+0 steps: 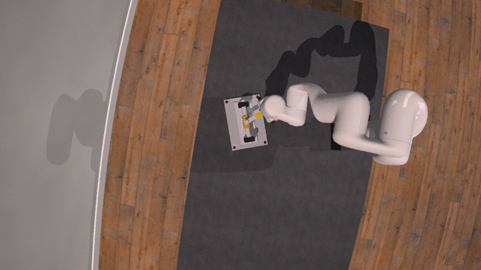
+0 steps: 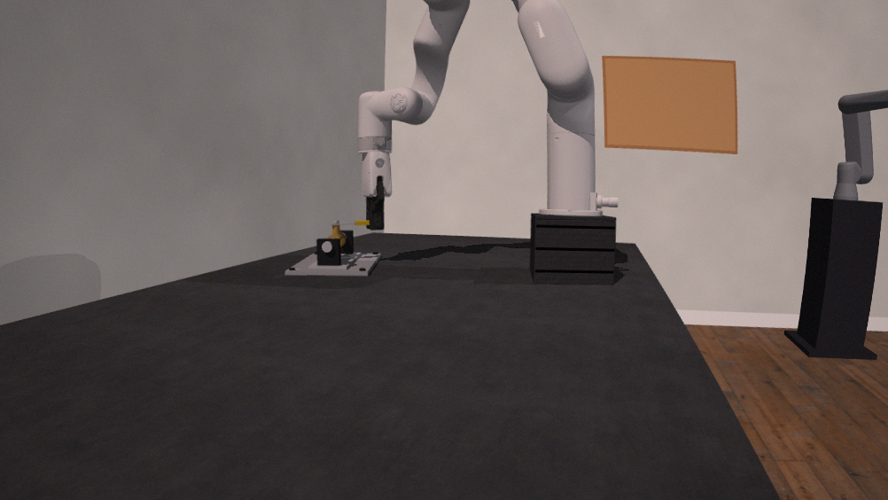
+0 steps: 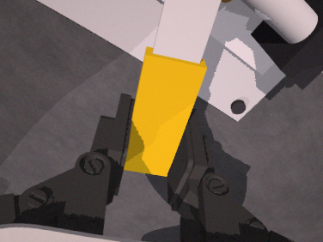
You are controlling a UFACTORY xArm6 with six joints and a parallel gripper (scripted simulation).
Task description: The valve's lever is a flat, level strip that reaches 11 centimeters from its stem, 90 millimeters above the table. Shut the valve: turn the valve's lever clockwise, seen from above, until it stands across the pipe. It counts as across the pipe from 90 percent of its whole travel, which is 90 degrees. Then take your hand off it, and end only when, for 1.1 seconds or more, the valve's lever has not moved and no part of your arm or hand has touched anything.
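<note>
The lever is 4 cm ahead of my hand and 3 cm to the left of it.
</note>
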